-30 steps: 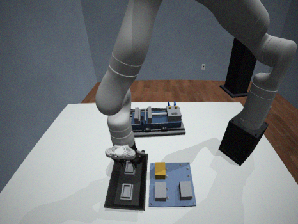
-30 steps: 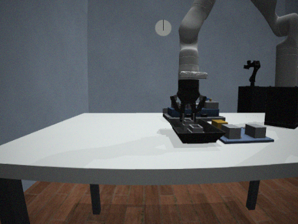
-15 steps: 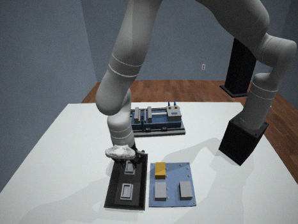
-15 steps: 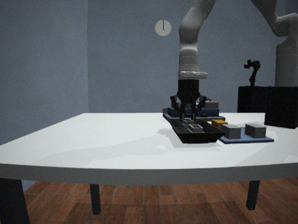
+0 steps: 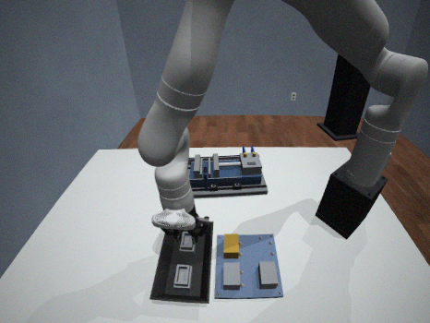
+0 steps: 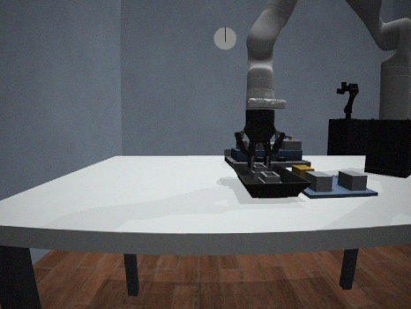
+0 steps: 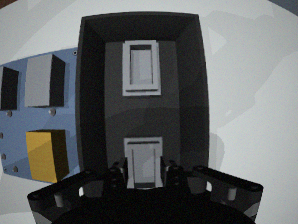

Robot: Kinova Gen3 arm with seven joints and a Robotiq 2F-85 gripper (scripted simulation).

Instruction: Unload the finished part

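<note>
The yellow block lies 12 cm behind my hand, 3 cm to the left of it and 3 cm below it. From my hand the other things lie so: blue plate 15 cm behind, 8 cm to the left, 5 cm below; then blue vise 28 cm to the right, 16 cm behind, 1 cm below.
</note>
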